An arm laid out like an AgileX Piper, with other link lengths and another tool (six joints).
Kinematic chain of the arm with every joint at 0, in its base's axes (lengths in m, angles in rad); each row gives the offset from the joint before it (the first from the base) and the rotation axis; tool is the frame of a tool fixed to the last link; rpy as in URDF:
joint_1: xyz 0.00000 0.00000 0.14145 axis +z
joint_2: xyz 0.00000 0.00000 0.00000 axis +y
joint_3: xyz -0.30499 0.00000 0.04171 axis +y
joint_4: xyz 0.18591 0.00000 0.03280 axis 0.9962 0 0.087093
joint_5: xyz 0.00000 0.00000 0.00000 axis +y
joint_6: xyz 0.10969 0.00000 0.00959 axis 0.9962 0 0.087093
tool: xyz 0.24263 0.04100 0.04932 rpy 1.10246 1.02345 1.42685
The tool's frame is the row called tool.
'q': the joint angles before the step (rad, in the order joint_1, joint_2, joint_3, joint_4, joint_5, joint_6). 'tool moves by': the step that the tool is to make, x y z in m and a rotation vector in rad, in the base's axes. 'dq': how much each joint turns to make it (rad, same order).
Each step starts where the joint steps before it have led.
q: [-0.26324, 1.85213, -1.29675, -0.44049, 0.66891, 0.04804]
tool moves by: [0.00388, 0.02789, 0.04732, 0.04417, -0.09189, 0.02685]
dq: [0.00982, -0.12179, -0.00074, 0.12241, 0.02627, -0.08804]
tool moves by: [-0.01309, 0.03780, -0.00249, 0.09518, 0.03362, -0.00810]
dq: [0.03566, -0.02243, -0.01890, 0.10662, 0.09660, -0.01666]
